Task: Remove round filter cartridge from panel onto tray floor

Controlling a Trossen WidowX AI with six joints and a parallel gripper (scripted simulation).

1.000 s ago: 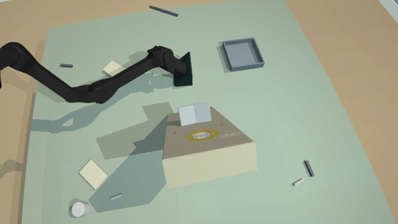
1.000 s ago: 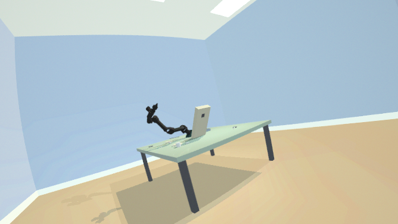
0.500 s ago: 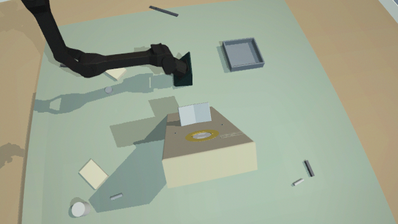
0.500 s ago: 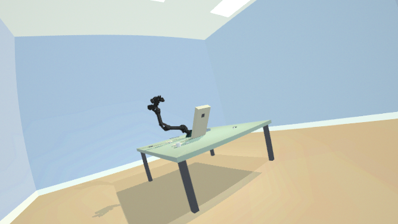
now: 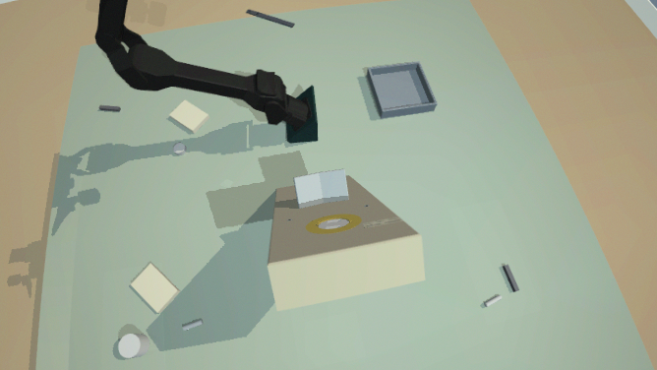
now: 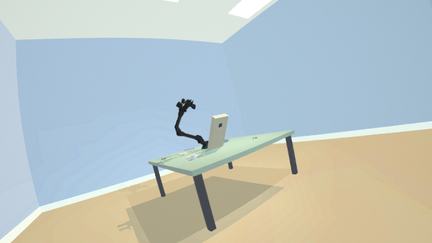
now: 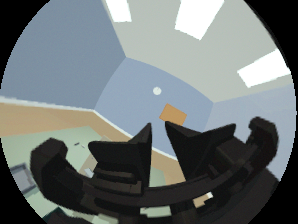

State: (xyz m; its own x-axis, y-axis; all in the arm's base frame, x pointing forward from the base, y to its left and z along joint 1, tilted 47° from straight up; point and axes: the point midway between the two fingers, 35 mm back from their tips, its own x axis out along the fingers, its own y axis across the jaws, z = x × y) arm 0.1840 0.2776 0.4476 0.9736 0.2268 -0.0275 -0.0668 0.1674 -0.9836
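My gripper tip is 220 mm short of the filter cartridge, 120 mm to the right of it and 330 mm above it. Round my gripper tip: grey tray 200 mm behind, 410 mm to the left, 580 mm below.
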